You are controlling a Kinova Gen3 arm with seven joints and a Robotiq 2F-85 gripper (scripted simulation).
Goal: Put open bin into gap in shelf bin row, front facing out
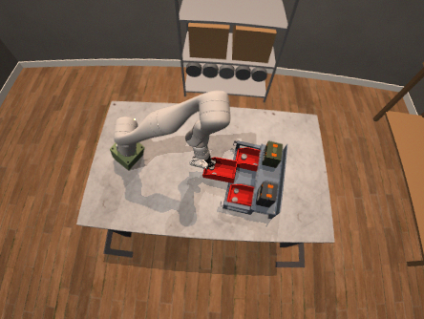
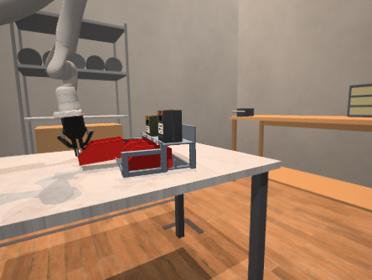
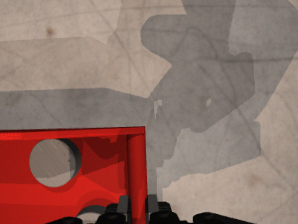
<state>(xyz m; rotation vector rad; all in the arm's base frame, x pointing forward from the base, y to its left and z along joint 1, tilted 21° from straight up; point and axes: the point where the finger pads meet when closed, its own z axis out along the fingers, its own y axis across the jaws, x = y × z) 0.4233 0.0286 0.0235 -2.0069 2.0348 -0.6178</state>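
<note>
Now: the grey round part 5 cm ahead of my hand, 3 cm to the right of it and 2 cm below it. From my hand the other things lie so: black tool case: 32 cm ahead, 13 cm to the right, 10 cm above; grey shelf: 26 cm ahead, 1 cm to the right.
</note>
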